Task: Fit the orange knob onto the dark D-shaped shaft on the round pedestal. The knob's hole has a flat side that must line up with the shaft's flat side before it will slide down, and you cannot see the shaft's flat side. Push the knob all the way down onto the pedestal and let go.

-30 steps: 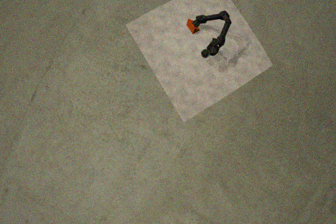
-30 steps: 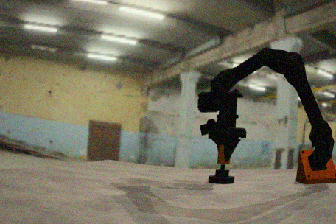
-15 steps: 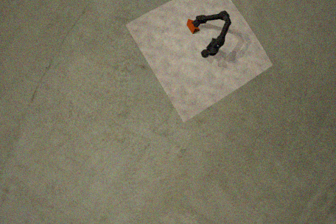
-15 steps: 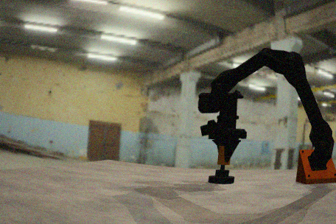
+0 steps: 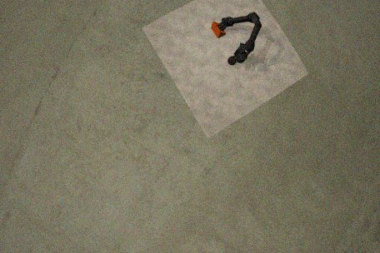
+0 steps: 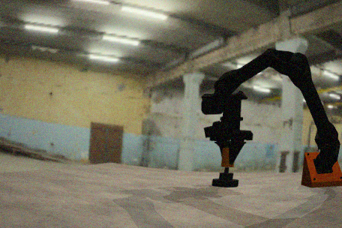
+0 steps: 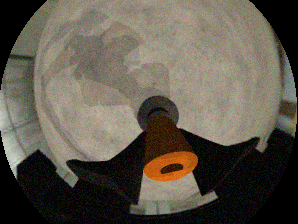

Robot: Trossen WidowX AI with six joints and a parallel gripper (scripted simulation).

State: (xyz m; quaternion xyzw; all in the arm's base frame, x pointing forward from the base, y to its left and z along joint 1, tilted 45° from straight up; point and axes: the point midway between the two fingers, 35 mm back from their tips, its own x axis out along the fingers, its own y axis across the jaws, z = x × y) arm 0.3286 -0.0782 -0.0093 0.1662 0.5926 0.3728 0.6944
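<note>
Now: gripper tip 20 mm below the orange knob. Round my gripper tip: round dark pedestal 40 mm below.
</note>
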